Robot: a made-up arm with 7 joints.
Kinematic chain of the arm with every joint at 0, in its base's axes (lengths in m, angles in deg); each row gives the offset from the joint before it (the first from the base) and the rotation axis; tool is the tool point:
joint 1: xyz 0 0.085 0 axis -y
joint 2: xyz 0 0.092 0 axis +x
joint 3: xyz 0 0 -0.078 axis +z
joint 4: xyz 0 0 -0.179 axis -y
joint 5: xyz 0 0 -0.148 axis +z
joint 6: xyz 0 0 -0.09 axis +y
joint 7: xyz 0 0 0 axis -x
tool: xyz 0 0 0
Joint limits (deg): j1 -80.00..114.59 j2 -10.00..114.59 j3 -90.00..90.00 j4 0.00..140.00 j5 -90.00..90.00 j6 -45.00..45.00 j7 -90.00..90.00
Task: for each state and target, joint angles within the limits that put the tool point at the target. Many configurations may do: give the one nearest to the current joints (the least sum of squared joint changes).
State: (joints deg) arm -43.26 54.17 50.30 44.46 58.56 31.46 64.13
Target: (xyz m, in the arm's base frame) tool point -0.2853 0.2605 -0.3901
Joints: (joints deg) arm -41.49 4.49 45.53 15.55 58.56 31.46 64.13
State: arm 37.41 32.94 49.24 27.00 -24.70 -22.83 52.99
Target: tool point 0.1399 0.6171 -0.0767
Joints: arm 33.53 56.37 59.53 37.96 -24.70 -22.83 52.99
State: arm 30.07 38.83 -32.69 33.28 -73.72 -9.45 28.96
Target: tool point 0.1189 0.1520 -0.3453
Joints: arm -3.11 30.46 -54.55 84.70 -73.72 -9.45 28.96
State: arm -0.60 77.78 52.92 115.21 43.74 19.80 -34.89
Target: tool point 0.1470 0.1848 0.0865
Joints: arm -42.66 114.59 71.18 139.88 43.74 19.80 -34.89
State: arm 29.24 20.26 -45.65 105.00 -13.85 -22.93 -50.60
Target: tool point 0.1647 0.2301 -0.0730
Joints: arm 18.88 72.79 -37.42 135.61 -13.85 -22.93 -50.60
